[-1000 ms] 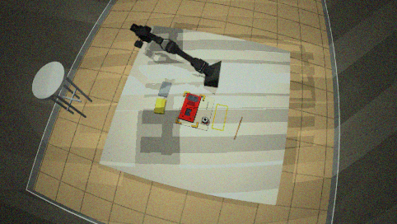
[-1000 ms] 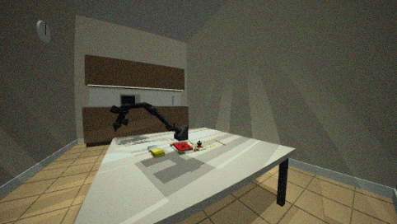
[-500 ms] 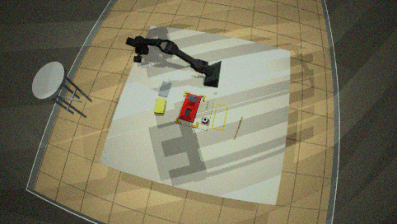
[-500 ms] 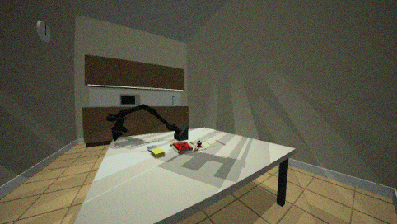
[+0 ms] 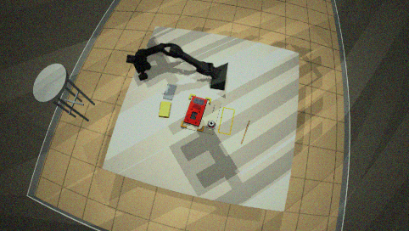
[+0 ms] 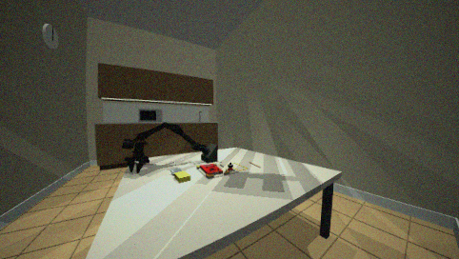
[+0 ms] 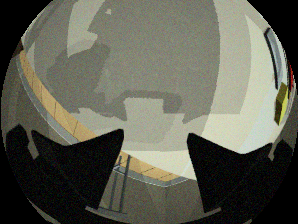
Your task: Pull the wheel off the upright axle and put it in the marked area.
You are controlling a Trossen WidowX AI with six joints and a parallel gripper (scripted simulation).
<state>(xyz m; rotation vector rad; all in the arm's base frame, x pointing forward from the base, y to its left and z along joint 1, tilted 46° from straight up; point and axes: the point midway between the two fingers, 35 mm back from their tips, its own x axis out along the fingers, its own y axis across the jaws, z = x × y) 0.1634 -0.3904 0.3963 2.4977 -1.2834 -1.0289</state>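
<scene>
My gripper tip is now 18 cm short of the yellow block and 30 cm to the right of it. The rest, counted from my gripper tip: grey block: 4 cm ahead, 28 cm to the left, 1 cm below.
</scene>
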